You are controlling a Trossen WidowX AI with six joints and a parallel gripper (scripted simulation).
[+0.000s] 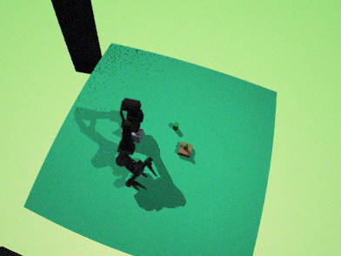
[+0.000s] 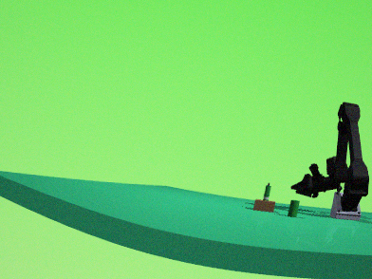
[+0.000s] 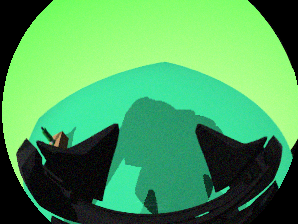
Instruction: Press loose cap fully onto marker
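Now: gripper tip 13 cm short of the brown holder block, 25 cm to the right of it and 6 cm above it.
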